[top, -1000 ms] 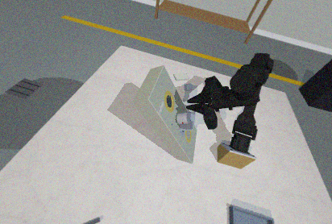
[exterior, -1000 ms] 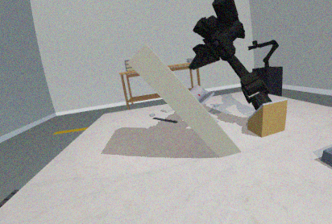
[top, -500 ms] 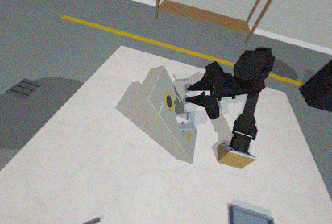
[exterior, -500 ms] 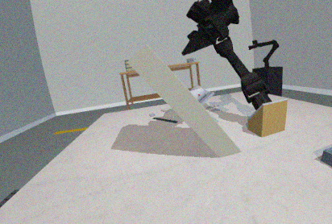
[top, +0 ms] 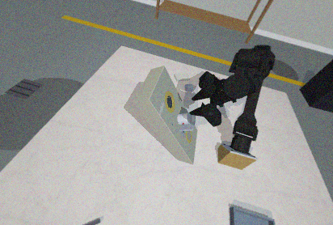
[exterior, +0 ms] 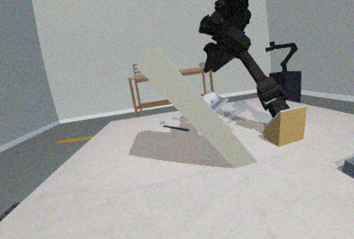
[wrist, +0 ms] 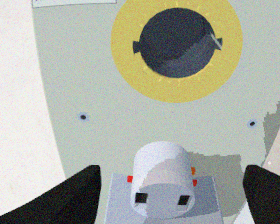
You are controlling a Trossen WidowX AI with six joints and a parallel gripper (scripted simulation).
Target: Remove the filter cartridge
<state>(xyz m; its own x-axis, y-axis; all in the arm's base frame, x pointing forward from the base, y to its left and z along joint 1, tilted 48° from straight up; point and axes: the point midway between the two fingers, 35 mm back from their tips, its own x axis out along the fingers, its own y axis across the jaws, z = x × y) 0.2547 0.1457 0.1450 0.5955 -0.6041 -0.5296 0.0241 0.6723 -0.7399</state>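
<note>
The round filter cartridge is 80 mm below my gripper tip. The rest, counted from my gripper tip: grey-green service panel 40 mm ahead, 10 mm to the right, 100 mm below; flat white piece 40 mm ahead, 480 mm to the right, 260 mm below; grey-blue tray 320 mm behind, 290 mm to the left, 250 mm below.
</note>
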